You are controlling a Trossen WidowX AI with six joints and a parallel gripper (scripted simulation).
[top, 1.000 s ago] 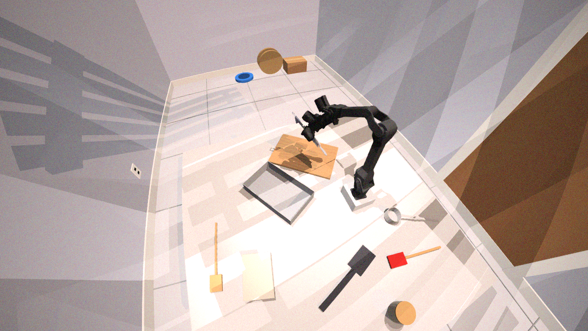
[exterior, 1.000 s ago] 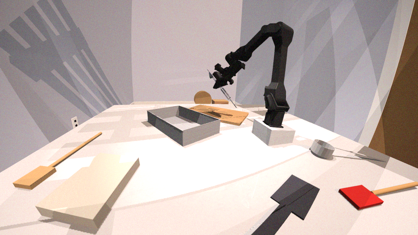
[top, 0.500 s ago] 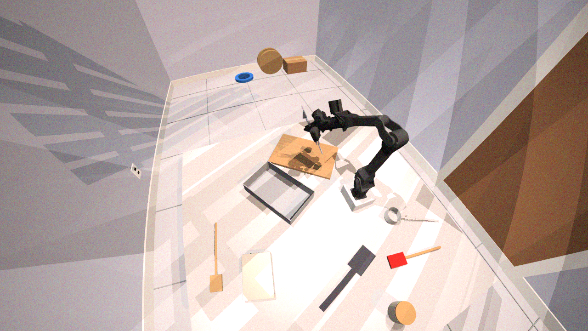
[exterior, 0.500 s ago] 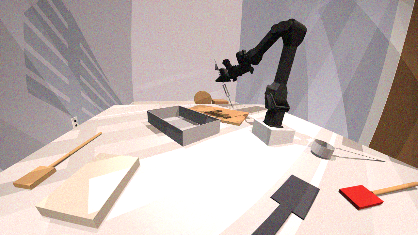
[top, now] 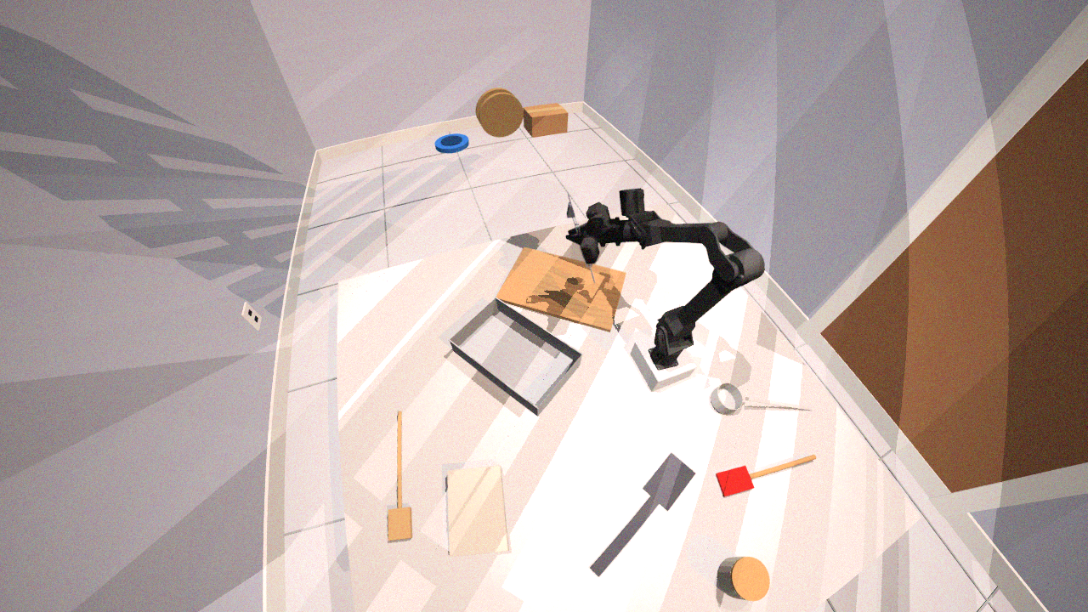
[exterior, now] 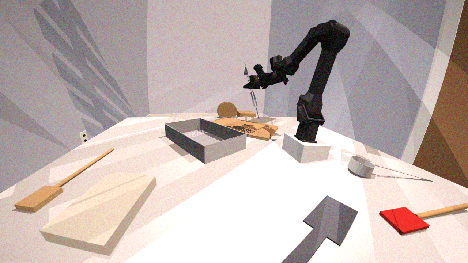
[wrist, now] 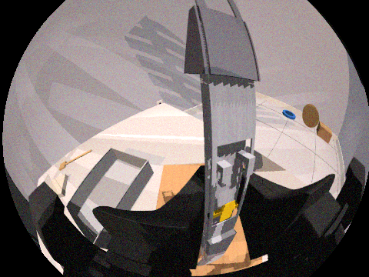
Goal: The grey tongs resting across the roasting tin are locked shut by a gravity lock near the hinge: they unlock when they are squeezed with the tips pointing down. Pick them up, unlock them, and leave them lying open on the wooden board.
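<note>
My gripper tip is 210 mm above the wooden board. Also, from my gripper tip: dark spatula (670 mm to the left, 210 mm below); grey roasting tin (210 mm to the left, 200 mm ahead, 190 mm below); pale block (570 mm to the left, 370 mm ahead, 200 mm below).
</note>
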